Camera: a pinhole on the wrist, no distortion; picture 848 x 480 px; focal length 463.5 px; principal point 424.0 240.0 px. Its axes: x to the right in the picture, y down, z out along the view. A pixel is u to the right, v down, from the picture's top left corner.
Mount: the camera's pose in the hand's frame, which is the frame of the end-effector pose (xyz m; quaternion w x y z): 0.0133 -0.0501 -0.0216 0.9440 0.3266 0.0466 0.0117
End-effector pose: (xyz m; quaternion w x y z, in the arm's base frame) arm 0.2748 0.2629 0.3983 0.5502 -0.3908 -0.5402 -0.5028
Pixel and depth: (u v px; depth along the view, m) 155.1 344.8 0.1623
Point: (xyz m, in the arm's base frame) 0.1303 0.3795 0.3353
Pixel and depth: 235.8 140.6 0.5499
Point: -0.2633 0.5346 0.2264
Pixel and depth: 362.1 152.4 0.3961
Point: -0.1214 0.4357 0.3833
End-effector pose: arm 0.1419 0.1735 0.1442 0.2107 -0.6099 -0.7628 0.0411
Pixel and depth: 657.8 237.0 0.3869
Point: -0.2527 0.3858 0.0605
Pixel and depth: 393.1 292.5 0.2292
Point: -0.0832 0.1833 0.0457
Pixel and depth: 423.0 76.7 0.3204
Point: -0.2313 0.1597 0.1184
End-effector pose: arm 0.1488 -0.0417 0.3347 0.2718 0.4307 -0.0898 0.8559
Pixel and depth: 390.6 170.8 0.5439
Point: 0.6268 0.2067 0.5373
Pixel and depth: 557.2 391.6 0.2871
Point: 0.3451 0.0319 0.5759
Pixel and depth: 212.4 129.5 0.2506
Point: 0.4266 0.0866 0.3433
